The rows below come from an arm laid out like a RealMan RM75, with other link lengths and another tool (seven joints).
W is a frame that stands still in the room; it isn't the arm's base.
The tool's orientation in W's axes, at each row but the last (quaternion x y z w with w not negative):
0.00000 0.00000 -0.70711 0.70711
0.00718 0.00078 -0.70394 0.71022
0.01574 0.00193 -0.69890 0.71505
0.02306 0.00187 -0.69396 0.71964
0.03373 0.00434 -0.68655 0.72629
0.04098 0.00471 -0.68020 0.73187
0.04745 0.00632 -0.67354 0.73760
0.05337 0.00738 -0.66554 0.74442
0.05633 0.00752 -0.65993 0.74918
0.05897 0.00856 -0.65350 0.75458
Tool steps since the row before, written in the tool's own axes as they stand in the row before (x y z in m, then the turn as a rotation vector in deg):
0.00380 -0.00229 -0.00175 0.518 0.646 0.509
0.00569 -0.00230 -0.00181 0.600 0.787 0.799
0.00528 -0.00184 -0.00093 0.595 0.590 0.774
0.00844 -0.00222 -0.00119 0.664 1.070 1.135
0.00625 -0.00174 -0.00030 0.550 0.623 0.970
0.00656 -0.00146 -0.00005 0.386 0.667 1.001
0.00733 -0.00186 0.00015 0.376 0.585 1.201
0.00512 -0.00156 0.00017 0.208 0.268 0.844
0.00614 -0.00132 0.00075 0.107 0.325 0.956
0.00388 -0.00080 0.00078 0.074 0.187 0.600
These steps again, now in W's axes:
-0.00229 -0.00380 -0.00175 0.646 -0.518 0.509
-0.00223 -0.00569 -0.00189 0.785 -0.602 0.799
-0.00170 -0.00530 -0.00110 0.589 -0.601 0.771
-0.00187 -0.00847 -0.00155 1.060 -0.665 1.143
-0.00137 -0.00631 -0.00070 0.614 -0.567 0.966
-0.00096 -0.00663 -0.00054 0.644 -0.403 1.009
-0.00118 -0.00745 -0.00050 0.551 -0.416 1.204
-0.00097 -0.00525 -0.00036 0.239 -0.252 0.841
-0.00056 -0.00630 0.00012 0.275 -0.156 0.965
-0.00027 -0.00401 0.00036 0.157 -0.107 0.604

